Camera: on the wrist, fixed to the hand. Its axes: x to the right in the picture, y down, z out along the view.
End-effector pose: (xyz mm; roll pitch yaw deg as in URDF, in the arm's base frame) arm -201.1 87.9 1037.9 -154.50 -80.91 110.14
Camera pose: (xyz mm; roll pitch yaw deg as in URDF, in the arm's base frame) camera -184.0 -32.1 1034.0 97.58 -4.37 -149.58
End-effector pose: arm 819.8 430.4 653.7 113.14 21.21 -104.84
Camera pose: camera 939.4 431.7 633.9 -114.74 69.73 50.01
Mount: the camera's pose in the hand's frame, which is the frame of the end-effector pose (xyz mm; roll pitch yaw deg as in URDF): -22.6 -72.9 -94.2 -2.08 -14.65 -87.21
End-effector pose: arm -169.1 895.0 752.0 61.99 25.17 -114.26
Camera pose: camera -97.1 935.7 663.3 -34.05 43.21 134.02
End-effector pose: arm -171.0 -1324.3 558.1 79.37 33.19 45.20
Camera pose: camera -274.8 -1316.5 496.0 -56.40 51.40 -91.63
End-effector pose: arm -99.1 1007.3 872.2 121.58 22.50 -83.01
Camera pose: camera 15.3 1047.3 869.0 -129.65 64.28 54.94
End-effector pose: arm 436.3 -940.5 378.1 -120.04 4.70 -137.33
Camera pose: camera 415.7 -898.2 489.8 -172.04 -44.72 -55.84
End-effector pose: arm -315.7 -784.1 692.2 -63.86 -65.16 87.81
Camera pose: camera -200.3 -819.8 681.7 83.25 -27.00 -79.31
